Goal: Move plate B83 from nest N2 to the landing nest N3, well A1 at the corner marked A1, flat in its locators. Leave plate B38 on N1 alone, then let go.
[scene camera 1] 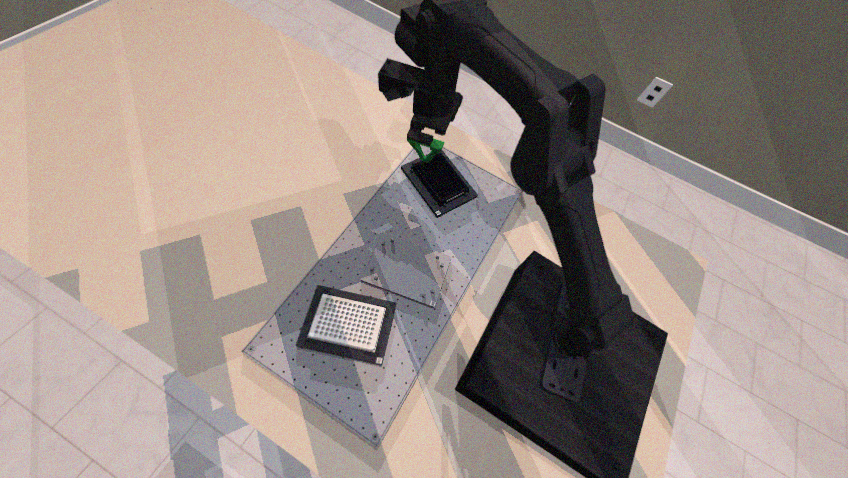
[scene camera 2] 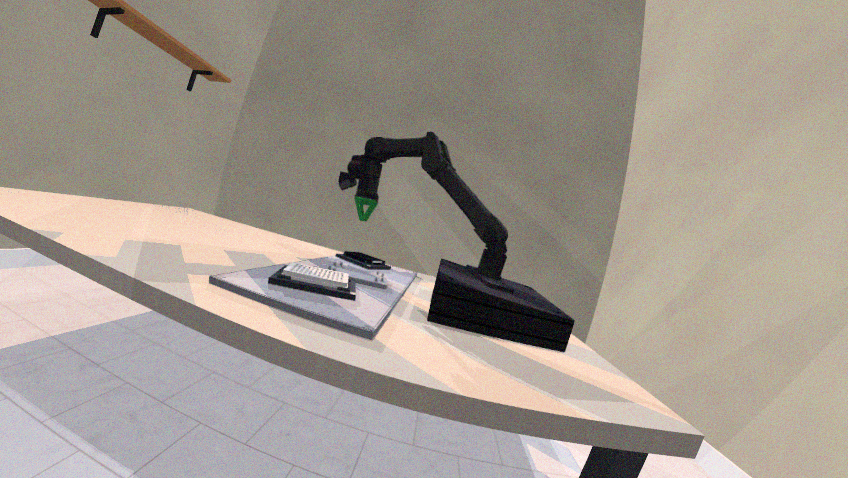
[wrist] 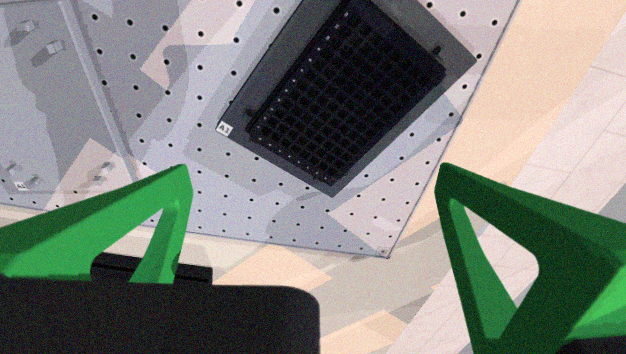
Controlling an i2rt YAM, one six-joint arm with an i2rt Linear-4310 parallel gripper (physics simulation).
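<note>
My gripper (scene camera 1: pixel 428 155) (scene camera 2: pixel 364 218) (wrist: pixel 313 177), with green fingers, is open and empty, high above the breadboard. A black well plate (scene camera 1: pixel 440 178) (scene camera 2: pixel 363 257) (wrist: pixel 350 95) lies flat in a dark nest (scene camera 1: pixel 418 188) (wrist: pixel 235 115); in the wrist view it is ahead of the fingertips, with an A1 tag at the nest's left corner. A white well plate (scene camera 1: pixel 347 322) (scene camera 2: pixel 314 274) sits in another dark nest (scene camera 1: pixel 338 349) (scene camera 2: pixel 308 289). Between them is an empty greyish nest (scene camera 1: pixel 409 273) (wrist: pixel 50 90) with locator pins and its own A1 tag. Plate and nest numbers are unreadable.
All nests stand on a grey perforated breadboard (scene camera 1: pixel 356 391) (scene camera 2: pixel 356 323) (wrist: pixel 240 240). The arm's black base block (scene camera 1: pixel 504 380) (scene camera 2: pixel 498 320) stands beside it on the wooden table (scene camera 1: pixel 195 118) (scene camera 2: pixel 534 403). A wall shelf (scene camera 2: pixel 160 38) is at the upper left.
</note>
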